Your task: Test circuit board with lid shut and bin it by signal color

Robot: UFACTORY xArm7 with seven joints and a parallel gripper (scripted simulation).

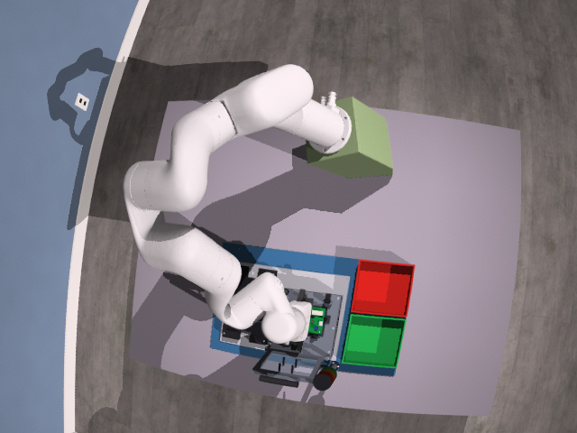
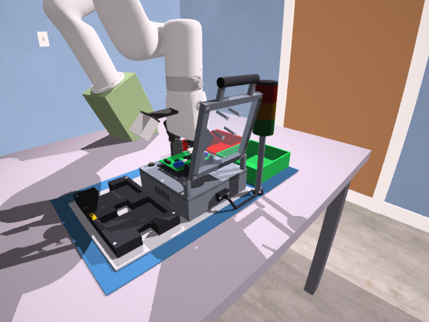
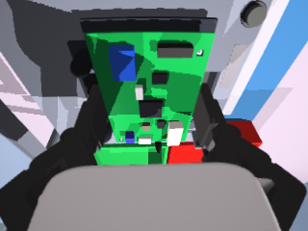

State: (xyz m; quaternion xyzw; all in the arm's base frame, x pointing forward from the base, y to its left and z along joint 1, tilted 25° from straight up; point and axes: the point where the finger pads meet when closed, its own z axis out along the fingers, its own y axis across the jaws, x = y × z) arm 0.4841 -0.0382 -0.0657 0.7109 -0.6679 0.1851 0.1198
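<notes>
The green circuit board lies right at my hand. Also, from my hand: clear lid: 12 cm ahead, 10 cm above; green bin: 20 cm to the left, 7 cm below, 4 cm ahead; plate: 1 cm to the left, 1 cm below, 1 cm ahead.
</notes>
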